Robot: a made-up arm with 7 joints. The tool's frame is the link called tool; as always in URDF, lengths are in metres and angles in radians.
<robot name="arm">
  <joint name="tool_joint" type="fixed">
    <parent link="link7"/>
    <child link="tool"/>
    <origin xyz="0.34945 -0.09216 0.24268" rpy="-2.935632 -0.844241 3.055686"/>
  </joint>
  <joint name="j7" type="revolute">
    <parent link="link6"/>
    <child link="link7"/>
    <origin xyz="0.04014 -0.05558 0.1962" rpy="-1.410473 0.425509 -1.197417"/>
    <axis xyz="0 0 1"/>
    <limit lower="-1.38" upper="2" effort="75" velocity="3.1"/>
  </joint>
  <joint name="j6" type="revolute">
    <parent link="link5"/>
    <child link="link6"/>
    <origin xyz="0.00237 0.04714 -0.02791" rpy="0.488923 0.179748 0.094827"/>
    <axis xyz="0 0 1"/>
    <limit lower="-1.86" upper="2.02" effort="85" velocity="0.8"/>
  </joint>
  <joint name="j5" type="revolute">
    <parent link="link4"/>
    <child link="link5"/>
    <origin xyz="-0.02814 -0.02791 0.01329" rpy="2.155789 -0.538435 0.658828"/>
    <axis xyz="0 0 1"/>
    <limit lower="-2.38" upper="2.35" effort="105" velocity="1.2"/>
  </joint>
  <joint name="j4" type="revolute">
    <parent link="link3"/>
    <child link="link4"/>
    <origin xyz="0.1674 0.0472 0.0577" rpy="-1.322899 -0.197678 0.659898"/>
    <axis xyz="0 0 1"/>
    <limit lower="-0.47" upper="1.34" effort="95" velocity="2.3"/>
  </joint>
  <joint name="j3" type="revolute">
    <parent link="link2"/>
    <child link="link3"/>
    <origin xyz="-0.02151 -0.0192 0.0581" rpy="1.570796 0 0.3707"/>
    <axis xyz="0 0 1"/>
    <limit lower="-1.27" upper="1.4" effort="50" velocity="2.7"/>
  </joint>
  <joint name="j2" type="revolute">
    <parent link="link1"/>
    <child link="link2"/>
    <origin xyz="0.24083 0.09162 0.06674" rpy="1.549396 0 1.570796"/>
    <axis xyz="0 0 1"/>
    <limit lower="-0.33" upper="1.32" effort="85" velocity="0.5"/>
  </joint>
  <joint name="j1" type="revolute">
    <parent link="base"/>
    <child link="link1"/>
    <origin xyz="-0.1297 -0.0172 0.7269" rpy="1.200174 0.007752 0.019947"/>
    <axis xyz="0 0 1"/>
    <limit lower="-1.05" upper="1.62" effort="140" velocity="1.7"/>
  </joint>
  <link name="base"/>
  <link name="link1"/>
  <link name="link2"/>
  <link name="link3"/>
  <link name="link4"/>
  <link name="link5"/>
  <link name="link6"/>
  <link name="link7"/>
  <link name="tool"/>
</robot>
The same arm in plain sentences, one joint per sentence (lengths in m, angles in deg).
The arm has seven revolute joints in a row. What follows holds with every joint at zero, and every direction is one of the base frame's.
Joint 1 sits 0.1297 m along -x and 0.0172 m along -y and 0.7269 m along +z from the base frame's origin and turns about the direction (0.021399, -0.931861, 0.362185), from -60.16 to 92.82 deg.
Joint 2 sits 0.2422 m along +x and 0.0242 m along -y and 0.1077 m along +z from joint 1 and turns about +x, from -18.91 to 75.63 deg.
Joint 3 sits 0.0581 m along +x and 0.0101 m along +y and 0.027 m along -z from joint 2 and turns about +y, from -72.77 to 80.21 deg.
Joint 4 sits 0.0472 m along +x and 0.0577 m along +y and 0.1674 m along +z from joint 3 and turns about the direction (0.736362, 0.240588, -0.632367), from -26.93 to 76.78 deg.
Joint 5 sits 0.0158 m along -x and 0.0242 m along +y and 0.0302 m along -z from joint 4 and turns about the direction (-0.058601, 0.492009, 0.868616), from -136.36 to 134.65 deg.
Joint 6 sits 0.0185 m along +x and 0.0251 m along +y and 0.0451 m along -z from joint 5 and turns about +z, from -106.57 to 115.74 deg.
Joint 7 sits 0.0251 m along +x and 0.0638 m along -y and 0.1962 m along +z from joint 6 and turns about the direction (0.987815, 0.055501, 0.145402), from -79.07 to 114.59 deg.
The tool frame, which is the frame that the pose is given for, sits 0.2687 m along +x and 0.3415 m along -y and 0.0261 m along -z from joint 7; its axes are the base frame's turned by roll -68.86, pitch -19.31 and yaw 44.71 deg (as in URDF: about the fixed x, then y, then z).

